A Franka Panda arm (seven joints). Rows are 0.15 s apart.
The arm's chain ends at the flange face. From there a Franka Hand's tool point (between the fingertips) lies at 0.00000 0.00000 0.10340 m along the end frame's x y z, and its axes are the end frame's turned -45 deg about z.
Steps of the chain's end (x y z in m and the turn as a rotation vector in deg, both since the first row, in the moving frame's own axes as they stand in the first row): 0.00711 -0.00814 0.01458 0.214 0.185 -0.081; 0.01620 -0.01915 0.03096 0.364 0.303 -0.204; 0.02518 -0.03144 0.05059 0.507 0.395 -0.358; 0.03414 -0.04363 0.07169 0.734 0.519 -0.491; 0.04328 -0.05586 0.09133 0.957 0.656 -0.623; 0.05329 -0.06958 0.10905 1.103 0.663 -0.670; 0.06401 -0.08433 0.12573 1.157 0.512 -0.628
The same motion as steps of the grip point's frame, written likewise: 0.01129 -0.00077 0.01458 0.021 0.282 -0.081; 0.02585 -0.00217 0.03096 0.043 0.472 -0.204; 0.04119 -0.00457 0.05058 0.079 0.638 -0.358; 0.05659 -0.00699 0.07168 0.152 0.886 -0.491; 0.07216 -0.00929 0.09131 0.213 1.141 -0.623; 0.08913 -0.01209 0.10902 0.311 1.249 -0.670; 0.10702 -0.01520 0.12570 0.456 1.180 -0.628
